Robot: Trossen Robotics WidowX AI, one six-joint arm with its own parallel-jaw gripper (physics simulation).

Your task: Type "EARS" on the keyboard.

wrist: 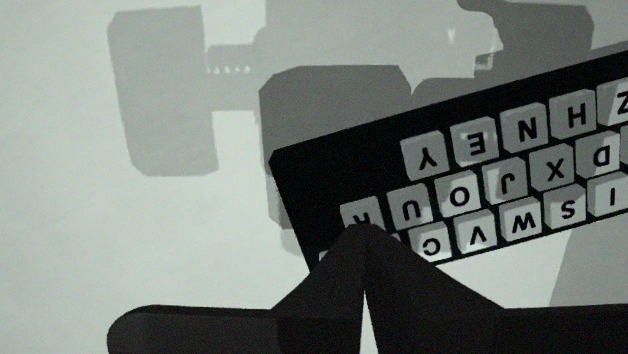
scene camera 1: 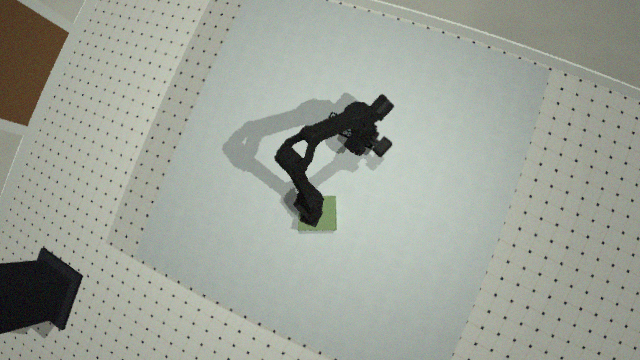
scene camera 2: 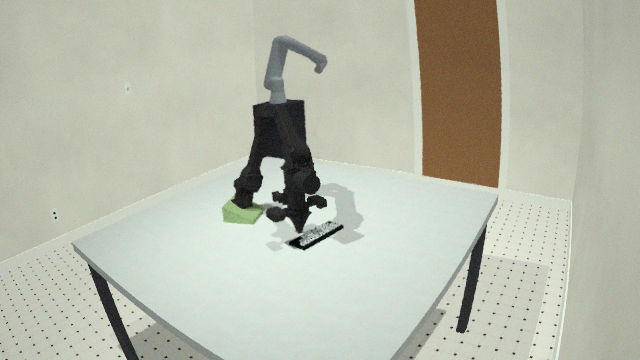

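Seen in the pictures: gripper, between the fingertips: [wrist: 361, 237] [scene camera 2: 299, 233]; arm's base, origin of its link: [scene camera 1: 311, 216] [scene camera 2: 241, 203].
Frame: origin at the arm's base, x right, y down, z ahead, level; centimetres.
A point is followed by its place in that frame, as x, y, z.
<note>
A black keyboard [scene camera 2: 323, 235] @(0.5, 3.2, 38.0) [wrist: 310, 170] @(8.5, 3.2, 32.1) with pale letter keys lies on the table. In the wrist view its letters are upside down. The E key [wrist: 476, 142] @(2.5, 2.7, 33.0) is in the upper row and the S key [wrist: 567, 209] @(-0.5, 2.7, 37.0) in the lower row. A partly covered key [wrist: 361, 209] @(7.2, 2.7, 34.0) shows at my fingertips; its letter looks like R or K. No A key can be made out. My gripper [scene camera 2: 300, 231] @(7.3, 0.5, 33.8) [wrist: 361, 237] @(7.3, 0.5, 33.8) is shut and empty, pointing down over the keyboard's end. Its height above the keys is hard to tell. In scene camera 1 the arm hides most of the keyboard.
The arm's base stands on a green block [scene camera 1: 328, 215] @(5.5, 0.1, 2.7) [scene camera 2: 242, 215] @(5.8, 1.4, 6.0) on the pale table [scene camera 1: 400, 250] @(33.8, 4.5, 1.3) [scene camera 2: 300, 300] @(33.1, 4.5, 54.2). A black pedestal [scene camera 1: 35, 292] [scene camera 2: 295, 120] with a grey arm [scene camera 2: 277, 60] stands beyond the table. Arm shadows fall across the table and keyboard.
</note>
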